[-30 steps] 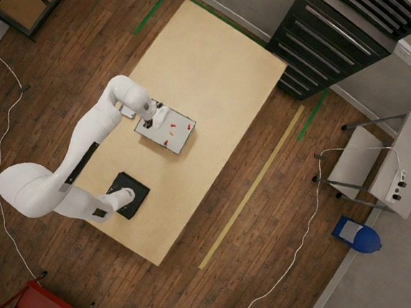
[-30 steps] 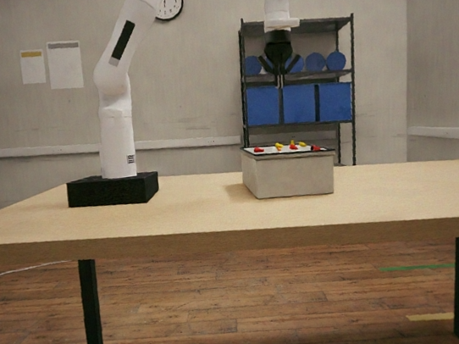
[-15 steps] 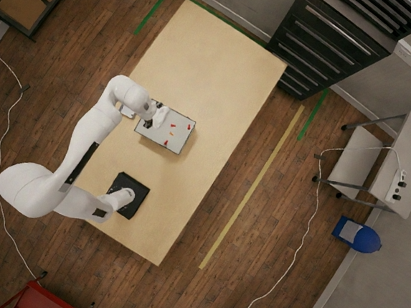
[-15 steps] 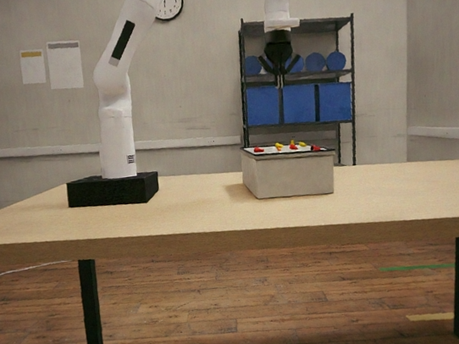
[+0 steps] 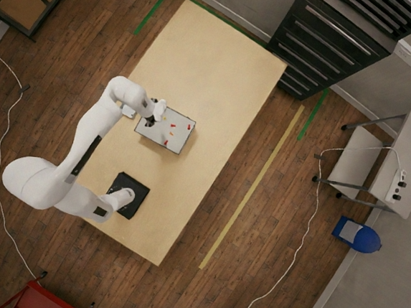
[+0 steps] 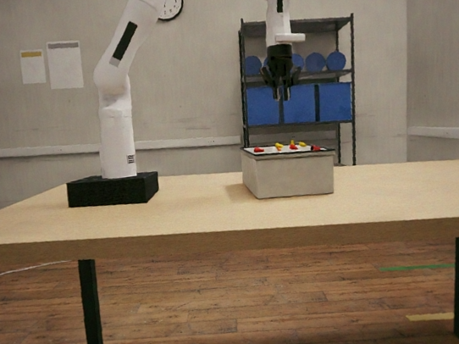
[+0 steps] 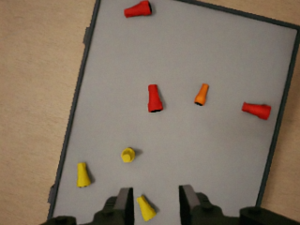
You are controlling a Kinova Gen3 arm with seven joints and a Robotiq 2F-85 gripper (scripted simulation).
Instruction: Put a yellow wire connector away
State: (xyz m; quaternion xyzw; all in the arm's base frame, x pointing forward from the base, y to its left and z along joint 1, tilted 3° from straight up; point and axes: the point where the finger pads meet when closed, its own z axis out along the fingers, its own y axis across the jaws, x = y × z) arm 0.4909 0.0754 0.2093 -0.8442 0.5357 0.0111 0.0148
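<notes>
My hand is 20 mm to the left of the grey tool case and 190 mm above it. From my hand the other things lie so: orange connector: 20 mm behind, 80 mm to the right, 160 mm below.
</notes>
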